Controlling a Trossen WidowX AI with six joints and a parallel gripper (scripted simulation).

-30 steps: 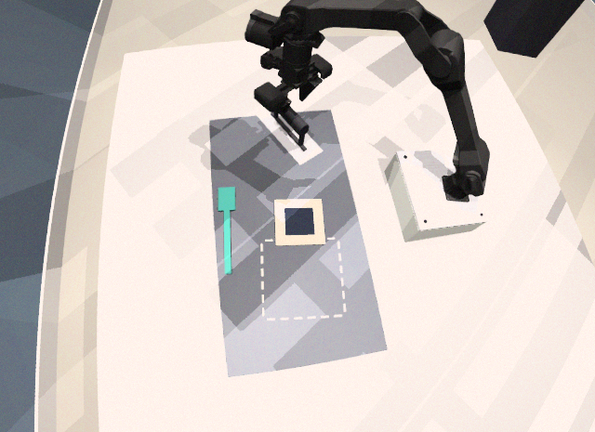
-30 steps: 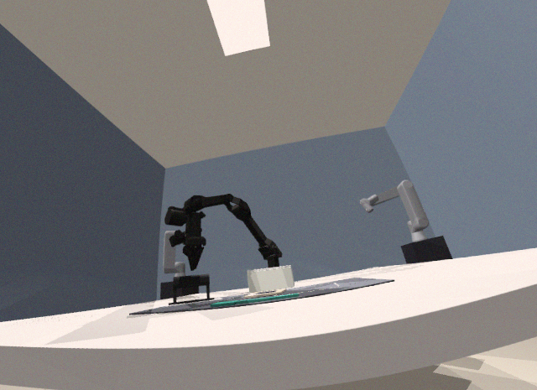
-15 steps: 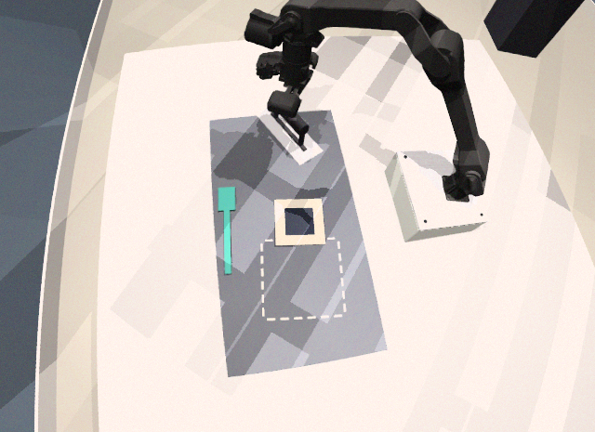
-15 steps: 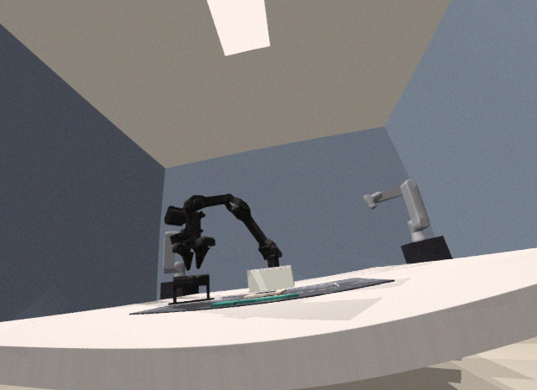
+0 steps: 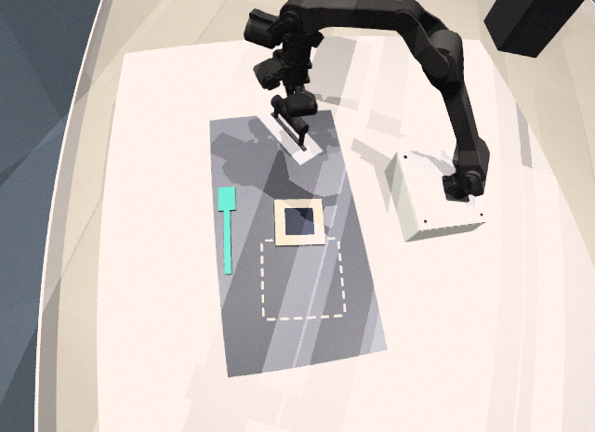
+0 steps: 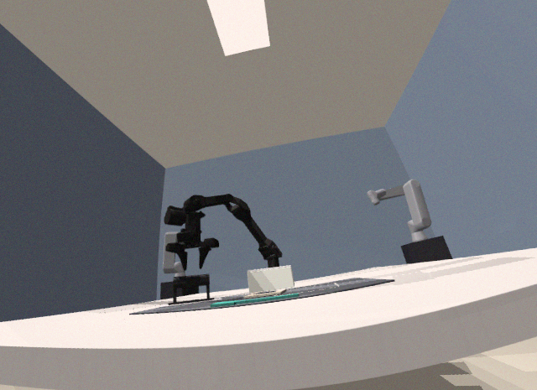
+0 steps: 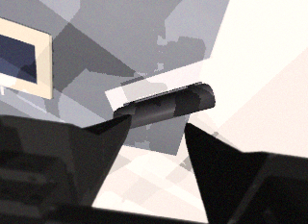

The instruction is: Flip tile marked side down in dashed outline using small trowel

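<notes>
Now: gripper tip 7 cm above the dark-handled float, 1 cm to the right of it and 1 cm past it. Also, from my gripper tip: teal trowel: 25 cm to the left, 14 cm ahead, 11 cm below; then tile: 25 cm to the left, 10 cm below, 3 cm behind.
</notes>
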